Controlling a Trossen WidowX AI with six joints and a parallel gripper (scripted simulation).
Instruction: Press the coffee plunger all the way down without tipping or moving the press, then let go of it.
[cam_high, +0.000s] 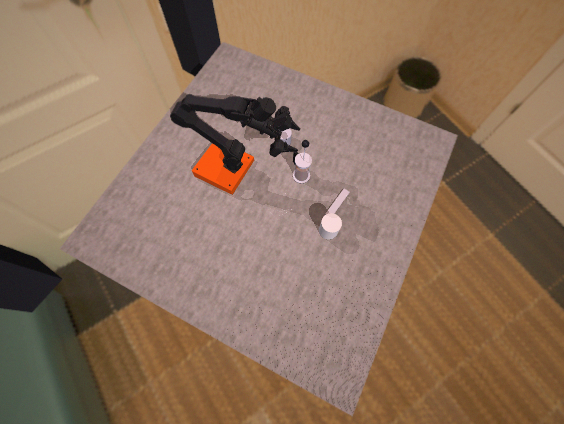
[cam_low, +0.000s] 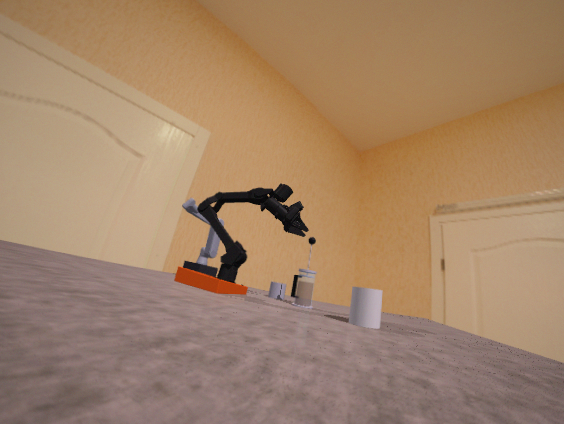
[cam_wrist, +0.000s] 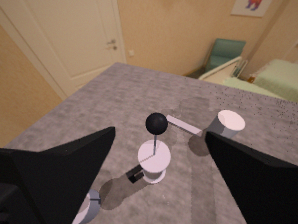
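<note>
Right now my gripper tip is 1 cm short of the coffee press, 2 cm to the right of it and 15 cm above it.
</note>
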